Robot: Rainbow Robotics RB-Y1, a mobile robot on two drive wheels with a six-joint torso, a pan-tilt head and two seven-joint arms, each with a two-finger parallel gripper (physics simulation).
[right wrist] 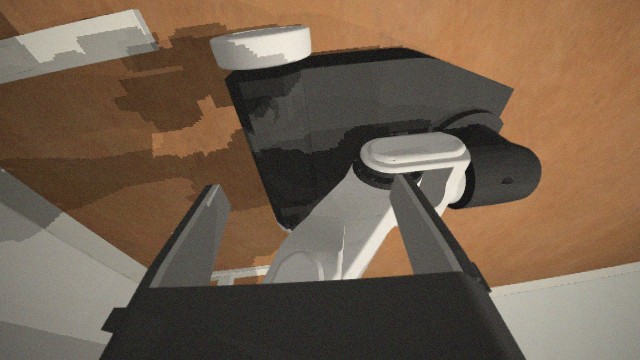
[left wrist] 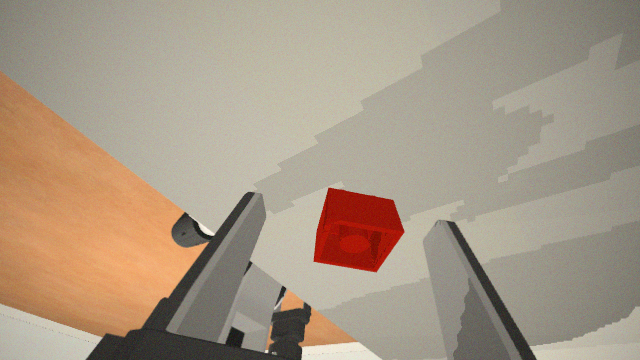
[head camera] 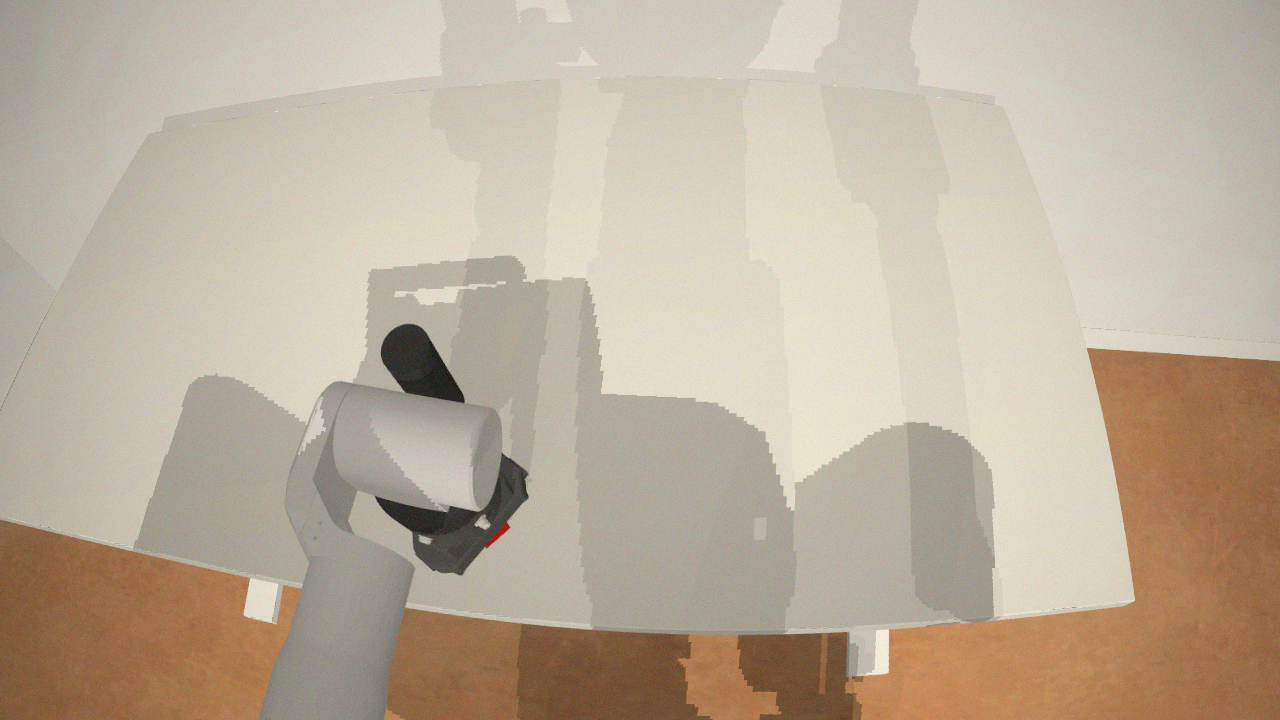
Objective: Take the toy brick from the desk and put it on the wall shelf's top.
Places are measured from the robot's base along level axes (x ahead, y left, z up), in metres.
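Where they show: left gripper, fingertip midpoint: [left wrist: 344,217] [head camera: 487,530]; right gripper, fingertip midpoint: [right wrist: 308,190].
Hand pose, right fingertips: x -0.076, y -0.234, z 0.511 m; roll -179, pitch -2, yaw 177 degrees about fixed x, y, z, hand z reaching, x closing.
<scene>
After its pixels a point has its place.
The red toy brick [head camera: 498,534] @[x 0.303, y 0.207, z 0.733 m] [left wrist: 361,210] @[x 0.321, y 0.233, z 0.737 m] sits on the pale desk [head camera: 671,340] @[x 0.533, y 0.064, z 0.721 m] [left wrist: 200,75] @[x 0.290, y 0.307, z 0.721 m] near its front edge. In the head view, the left gripper [head camera: 469,535] @[x 0.308, y 0.220, z 0.725 m] hangs over the brick and hides most of it. In the left wrist view, the left gripper [left wrist: 350,209] @[x 0.308, y 0.220, z 0.725 m] is open, and the brick shows between its two fingertips with a gap on each side, touching neither. How high the fingertips are above the desk is hard to tell. The right gripper [right wrist: 306,182] @[x -0.076, y -0.234, z 0.511 m] is open and empty, low over the floor side. The wall shelf does not show recognisably in these views.
The desk's front edge runs below the left arm [head camera: 349,608] @[x 0.160, y 0.206, z 1.020 m]. White desk legs [head camera: 262,600] [head camera: 868,651] stick out under it. A pale wall [head camera: 1163,179] @[x 1.053, y -0.853, z 0.583 m] stands behind the desk. The robot's dark base [right wrist: 320,110] @[x -0.104, y -0.140, z 0.169 m] and a white wheel [right wrist: 262,47] show on the brown floor [right wrist: 575,125] @[x -1.102, y 0.086, z 0.001 m].
</scene>
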